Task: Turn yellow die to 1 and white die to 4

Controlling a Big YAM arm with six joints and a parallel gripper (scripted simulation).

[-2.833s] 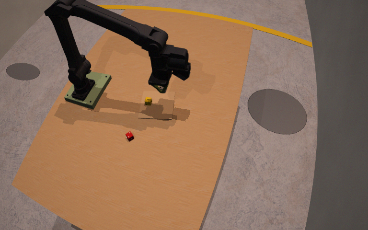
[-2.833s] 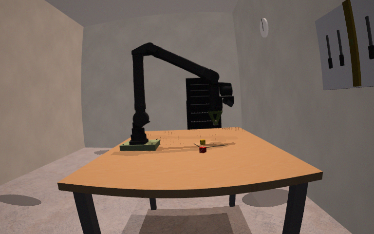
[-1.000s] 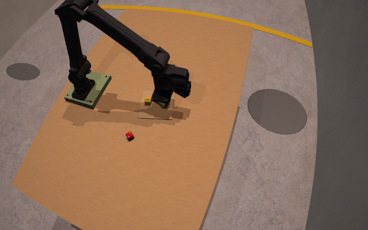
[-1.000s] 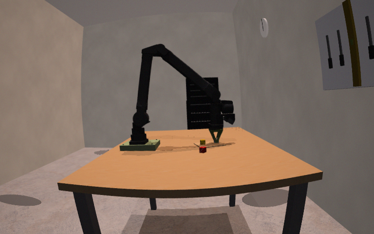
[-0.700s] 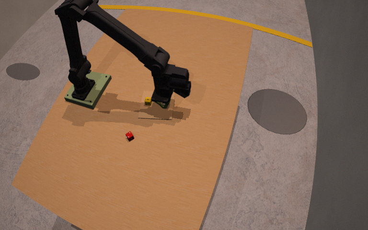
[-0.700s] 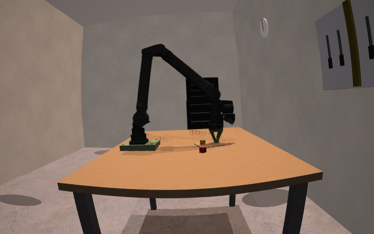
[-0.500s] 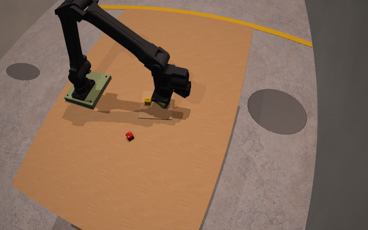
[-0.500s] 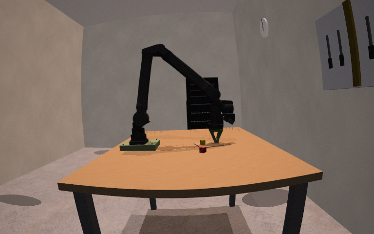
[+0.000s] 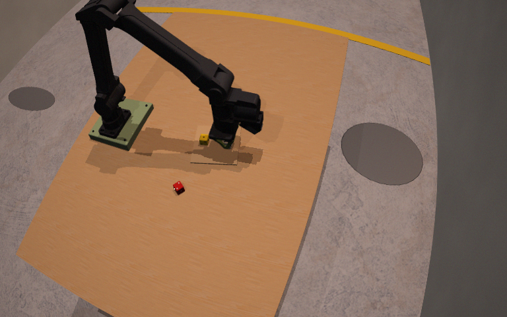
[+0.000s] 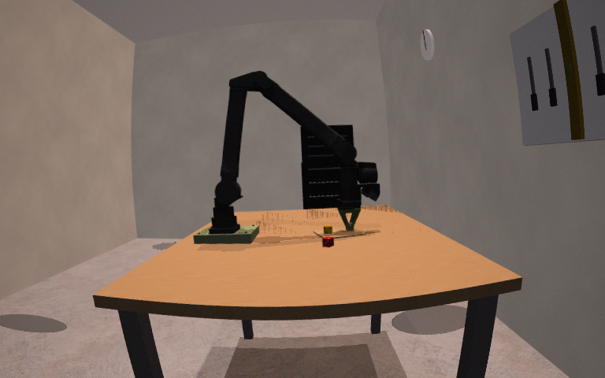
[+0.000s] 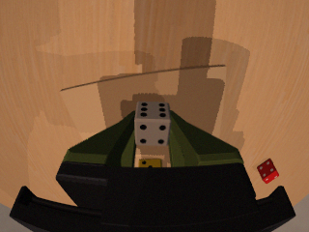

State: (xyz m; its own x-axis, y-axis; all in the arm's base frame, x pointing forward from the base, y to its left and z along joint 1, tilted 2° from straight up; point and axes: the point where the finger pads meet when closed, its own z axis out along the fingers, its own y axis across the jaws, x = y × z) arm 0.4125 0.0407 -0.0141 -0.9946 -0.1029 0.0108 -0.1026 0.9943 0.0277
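My gripper is now right at the white die. The rest, counted from my hand: yellow die (70 mm behind, 10 mm to the right); tan mat (40 mm behind, 20 mm below); red die (80 mm behind, 180 mm to the right, 10 mm below).
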